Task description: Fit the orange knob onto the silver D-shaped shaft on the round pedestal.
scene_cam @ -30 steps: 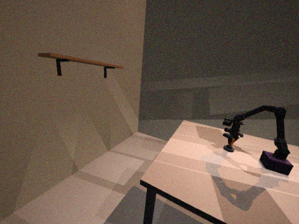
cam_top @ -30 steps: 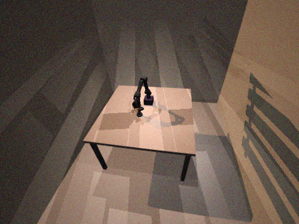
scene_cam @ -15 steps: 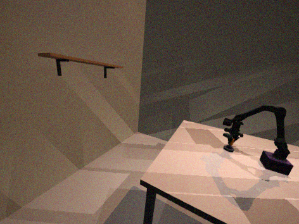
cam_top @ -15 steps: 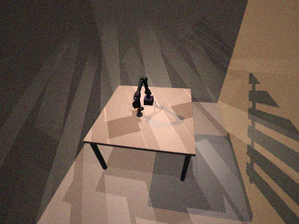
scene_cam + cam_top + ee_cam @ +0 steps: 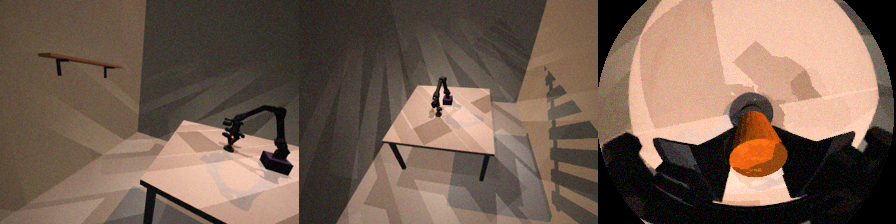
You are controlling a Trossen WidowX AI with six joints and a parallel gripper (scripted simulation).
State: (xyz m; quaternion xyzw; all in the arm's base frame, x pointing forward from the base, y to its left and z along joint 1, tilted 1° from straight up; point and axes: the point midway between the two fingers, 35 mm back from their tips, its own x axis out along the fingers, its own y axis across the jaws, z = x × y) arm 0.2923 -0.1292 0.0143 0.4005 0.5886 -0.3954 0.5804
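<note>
Right now my gripper tip is 4 cm above the round dark pedestal. Round my gripper tip: orange knob 3 cm above.
</note>
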